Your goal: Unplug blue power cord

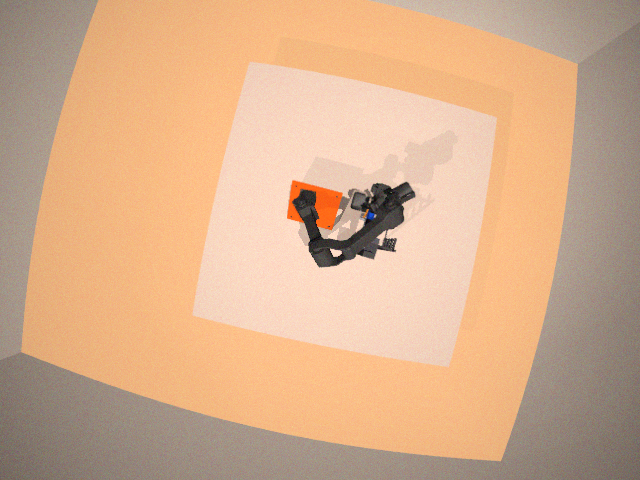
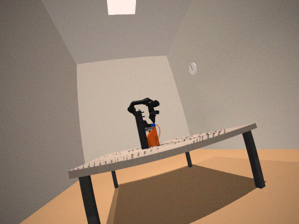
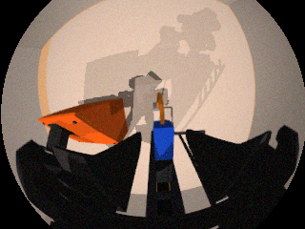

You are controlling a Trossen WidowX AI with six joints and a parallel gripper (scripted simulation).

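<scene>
The blue plug lies 4 cm to the right of my gripper tip and 1 cm below it.
</scene>
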